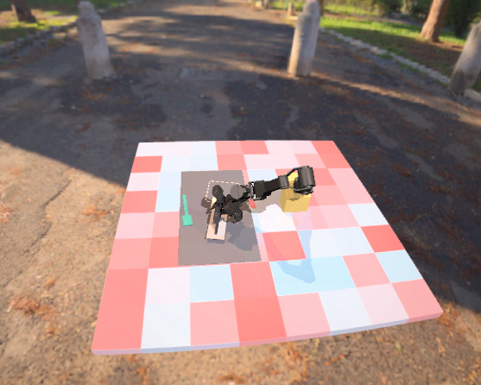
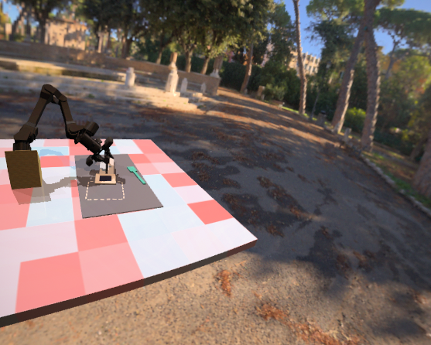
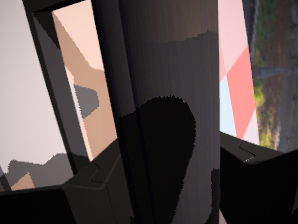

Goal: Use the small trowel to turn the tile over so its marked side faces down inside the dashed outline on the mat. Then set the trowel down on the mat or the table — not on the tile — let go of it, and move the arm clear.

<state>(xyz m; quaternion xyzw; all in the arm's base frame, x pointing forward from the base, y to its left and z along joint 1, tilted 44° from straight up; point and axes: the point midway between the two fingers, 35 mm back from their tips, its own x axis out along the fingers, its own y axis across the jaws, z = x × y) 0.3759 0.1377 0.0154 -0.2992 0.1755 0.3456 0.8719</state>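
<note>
My gripper tip is 11 cm to the left of the tan tile, 5 cm above it and 4 cm past it. Also, from my gripper tip: small trowel: 2 cm behind, 1 cm below; grey mat: 8 cm to the right, 8 cm below, 1 cm behind; green trowel-shaped tool: 13 cm ahead, 5 cm to the right, 5 cm below.
</note>
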